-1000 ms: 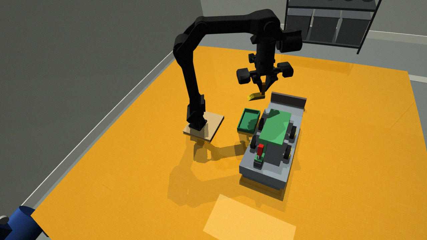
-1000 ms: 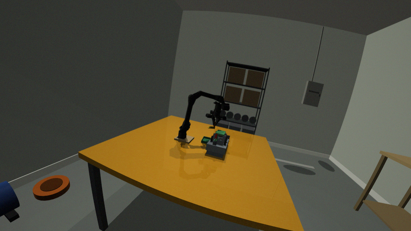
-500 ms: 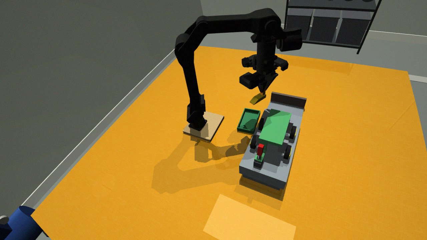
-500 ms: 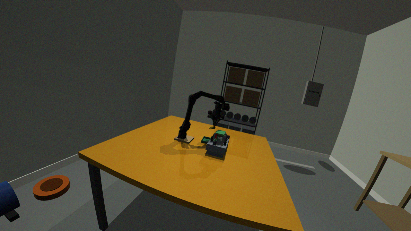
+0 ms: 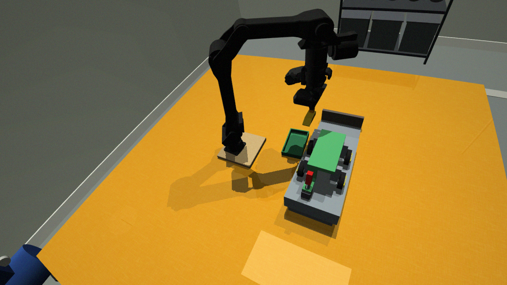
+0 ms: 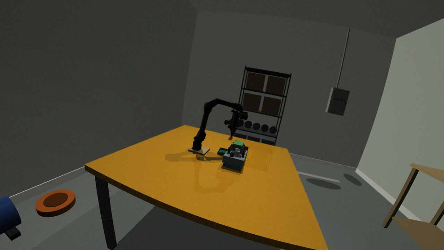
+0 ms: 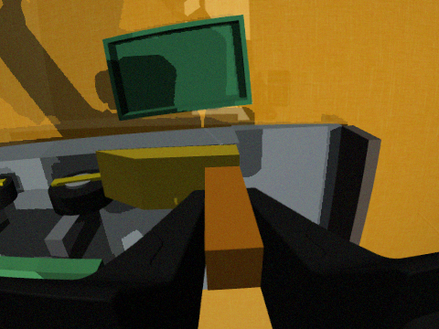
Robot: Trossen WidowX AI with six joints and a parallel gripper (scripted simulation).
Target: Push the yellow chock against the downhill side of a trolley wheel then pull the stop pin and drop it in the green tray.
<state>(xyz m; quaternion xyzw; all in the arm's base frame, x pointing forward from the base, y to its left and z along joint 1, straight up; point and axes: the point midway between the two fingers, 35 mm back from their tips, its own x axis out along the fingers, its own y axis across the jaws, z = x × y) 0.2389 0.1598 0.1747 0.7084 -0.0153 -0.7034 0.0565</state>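
The red-headed stop pin lies 24 cm to the right of my gripper tip, 9 cm ahead of it and 3 cm below it. From my gripper tip the other things lie so: yellow chock (2 cm to the right, 1 cm below); green tray (16 cm below, 5 cm to the right, 4 cm behind); green-topped trolley (14 cm to the right, 10 cm ahead, 4 cm below).
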